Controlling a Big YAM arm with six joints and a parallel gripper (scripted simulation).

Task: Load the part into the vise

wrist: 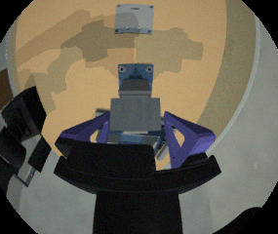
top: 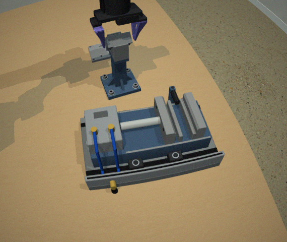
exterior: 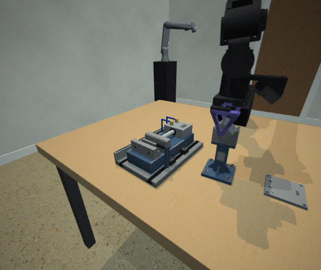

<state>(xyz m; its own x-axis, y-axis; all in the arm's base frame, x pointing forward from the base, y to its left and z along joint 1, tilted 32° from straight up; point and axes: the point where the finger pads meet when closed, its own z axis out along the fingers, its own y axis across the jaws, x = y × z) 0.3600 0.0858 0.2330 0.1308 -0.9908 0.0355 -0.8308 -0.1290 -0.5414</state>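
Now: hand 1 cm above the grey part. Also, from my hand: cylinder rod (1 cm ahead, 20 cm to the right, 8 cm below); v-block stand (1 cm to the left, 10 cm below); black work stop (10 cm ahead, 15 cm to the right, 7 cm below).
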